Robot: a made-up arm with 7 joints. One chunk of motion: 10 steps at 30 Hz.
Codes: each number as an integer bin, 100 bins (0 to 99) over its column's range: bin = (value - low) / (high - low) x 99, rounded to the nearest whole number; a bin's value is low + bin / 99 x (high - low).
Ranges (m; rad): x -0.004..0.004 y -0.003..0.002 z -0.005..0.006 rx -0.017..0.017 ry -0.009..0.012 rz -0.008..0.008
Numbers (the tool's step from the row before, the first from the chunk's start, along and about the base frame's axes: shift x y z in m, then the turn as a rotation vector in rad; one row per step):
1: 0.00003 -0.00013 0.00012 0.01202 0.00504 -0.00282
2: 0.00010 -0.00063 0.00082 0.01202 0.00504 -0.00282
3: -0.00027 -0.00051 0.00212 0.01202 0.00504 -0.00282
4: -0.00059 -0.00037 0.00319 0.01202 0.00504 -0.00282
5: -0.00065 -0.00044 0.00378 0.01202 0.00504 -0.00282
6: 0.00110 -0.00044 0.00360 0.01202 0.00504 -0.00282
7: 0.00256 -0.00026 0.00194 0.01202 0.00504 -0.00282
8: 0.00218 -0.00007 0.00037 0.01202 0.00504 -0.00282
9: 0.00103 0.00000 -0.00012 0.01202 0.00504 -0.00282
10: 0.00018 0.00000 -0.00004 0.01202 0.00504 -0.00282
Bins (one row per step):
1: 50 57 46 84 66 32
2: 51 47 52 84 66 32
3: 46 49 64 84 66 32
4: 42 52 74 84 66 32
5: 41 51 79 84 66 32
6: 63 51 77 84 66 32
7: 81 54 62 84 66 32
8: 76 58 48 84 66 32
9: 62 59 44 84 66 32
10: 52 59 45 84 66 32

